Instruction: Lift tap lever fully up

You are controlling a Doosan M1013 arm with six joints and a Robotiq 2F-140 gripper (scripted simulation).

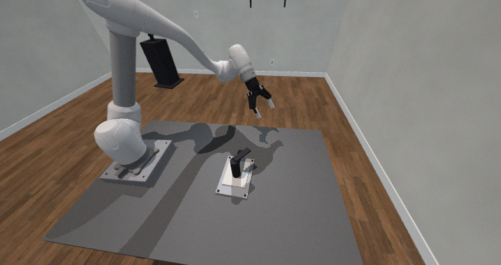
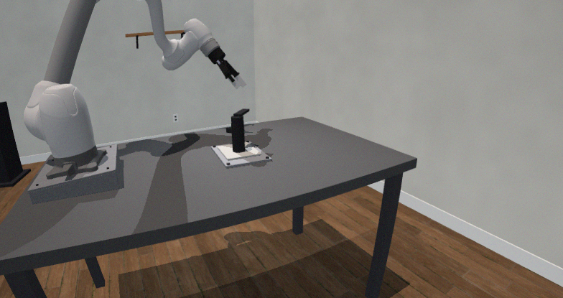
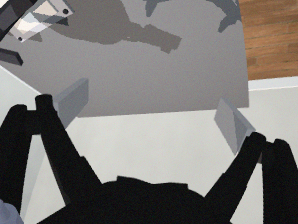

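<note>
The tap lever is 30 cm to the right of my hand, 7 cm below it and 6 cm behind it. Round my hand: black tap (33 cm to the right, 13 cm below, 8 cm behind).
</note>
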